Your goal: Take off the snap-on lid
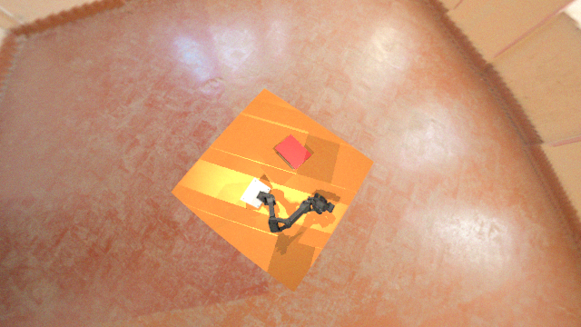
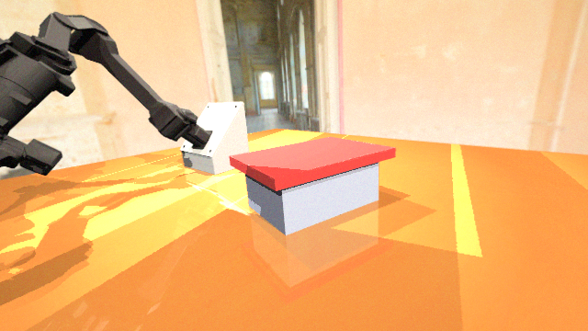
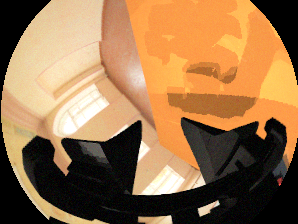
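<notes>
Right now the red lid is 440 mm to the left of my gripper tip, 230 mm ahead of it and 40 mm below it. From my gripper tip the other things lie so: grey storage box: 440 mm to the left, 230 mm ahead, 90 mm below.
</notes>
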